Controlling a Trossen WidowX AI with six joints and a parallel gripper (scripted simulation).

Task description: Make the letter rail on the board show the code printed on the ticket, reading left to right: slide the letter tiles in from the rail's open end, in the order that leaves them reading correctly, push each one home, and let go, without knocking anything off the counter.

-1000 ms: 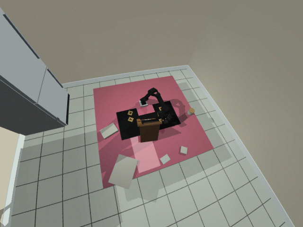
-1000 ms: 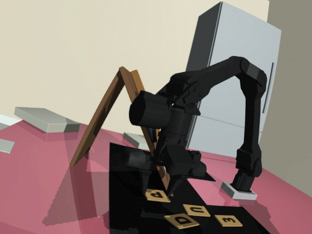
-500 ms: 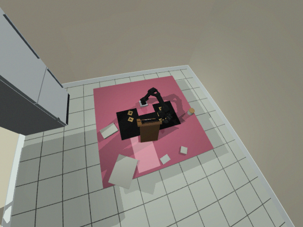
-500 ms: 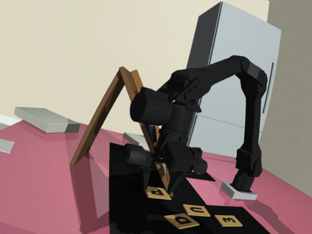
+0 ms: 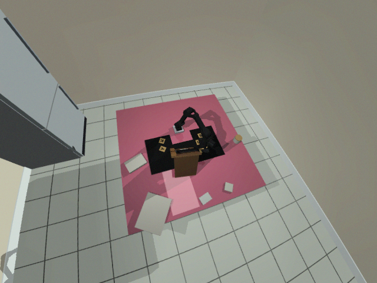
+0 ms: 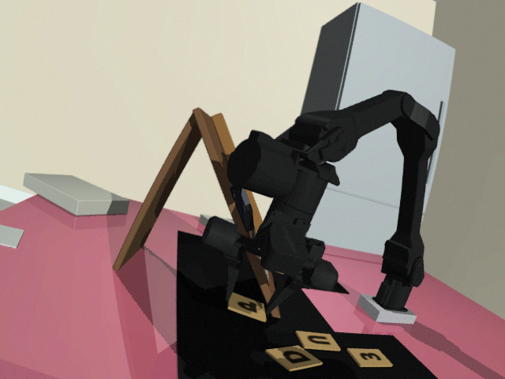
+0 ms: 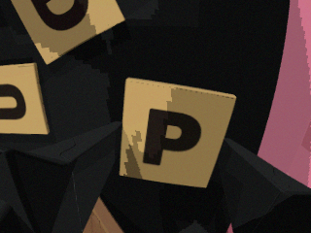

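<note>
Now: the white ticket 5 cm behind my gripper tip, 18 cm to the right of it and 4 cm above it. Also, from my gripper tip: black mat: 14 cm behind, 14 cm to the right, 4 cm below.
</note>
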